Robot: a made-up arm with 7 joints.
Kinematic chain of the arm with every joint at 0, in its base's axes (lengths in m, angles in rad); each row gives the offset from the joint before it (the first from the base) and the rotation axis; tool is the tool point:
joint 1: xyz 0 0 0.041 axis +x
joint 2: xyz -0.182 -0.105 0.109 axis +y
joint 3: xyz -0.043 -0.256 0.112 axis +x
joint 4: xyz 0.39 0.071 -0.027 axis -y
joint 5: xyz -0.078 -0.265 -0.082 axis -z
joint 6: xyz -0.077 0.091 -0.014 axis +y
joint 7: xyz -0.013 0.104 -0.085 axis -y
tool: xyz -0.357 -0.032 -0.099
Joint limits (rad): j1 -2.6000..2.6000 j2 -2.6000..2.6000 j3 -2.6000..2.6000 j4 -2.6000..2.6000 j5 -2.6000..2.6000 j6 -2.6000..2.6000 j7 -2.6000..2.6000
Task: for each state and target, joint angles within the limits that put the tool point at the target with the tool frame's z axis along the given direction. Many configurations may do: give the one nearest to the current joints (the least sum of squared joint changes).
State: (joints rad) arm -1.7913 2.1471 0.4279 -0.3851 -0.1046 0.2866 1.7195
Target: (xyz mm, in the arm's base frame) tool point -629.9 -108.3 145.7 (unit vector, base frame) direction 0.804 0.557 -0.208
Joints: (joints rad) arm -1.1653 1.7945 0.1583 0.1667 0.8125 0.3977 1.1849
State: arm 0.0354 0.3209 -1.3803 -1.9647 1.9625 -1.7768 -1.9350
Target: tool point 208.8 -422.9 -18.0 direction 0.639 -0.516 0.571
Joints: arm 0.1581 0.1631 -1.6574 -2.0466 1.3092 -1.3126 -2.1247
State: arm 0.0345 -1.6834 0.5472 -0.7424 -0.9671 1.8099 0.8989
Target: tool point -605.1 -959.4 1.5 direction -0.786 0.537 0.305
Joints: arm -0.0824 -2.3007 -0.0505 -0.8911 -1.1882 1.7686 1.2099
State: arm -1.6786 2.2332 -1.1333 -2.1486 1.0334 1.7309 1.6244
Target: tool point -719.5 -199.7 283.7 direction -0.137 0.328 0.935
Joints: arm -1.9456 2.4017 -1.0763 -2.5153 0.7687 2.0082 1.3729
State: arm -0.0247 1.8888 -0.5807 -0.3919 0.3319 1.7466 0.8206
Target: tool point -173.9 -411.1 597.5 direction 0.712 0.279 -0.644
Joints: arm -0.3993 2.2106 -0.4956 0.4033 -0.1030 1.3460 0.9770
